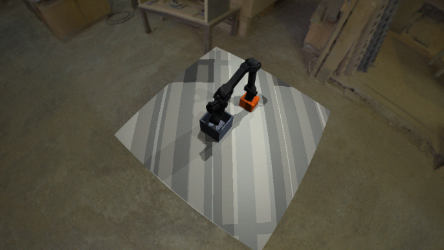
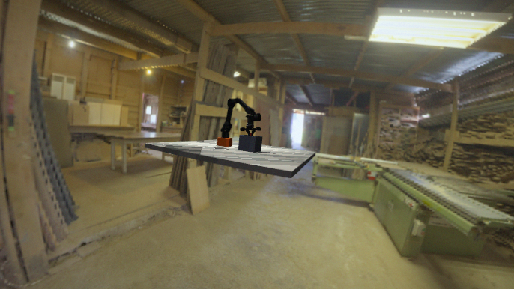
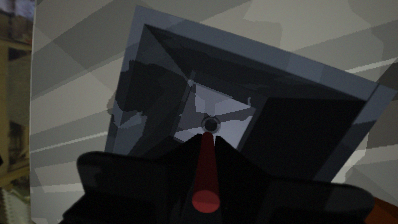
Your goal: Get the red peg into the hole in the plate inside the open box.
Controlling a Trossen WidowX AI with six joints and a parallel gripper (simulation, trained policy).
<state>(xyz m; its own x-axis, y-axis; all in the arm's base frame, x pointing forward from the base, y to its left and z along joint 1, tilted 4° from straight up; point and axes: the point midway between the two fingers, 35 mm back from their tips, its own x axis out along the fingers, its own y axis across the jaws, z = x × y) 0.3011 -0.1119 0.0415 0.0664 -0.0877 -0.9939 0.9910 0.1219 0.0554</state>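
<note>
Right now the red peg is 1 cm to the left of my gripper tip and 1 cm above it.
</note>
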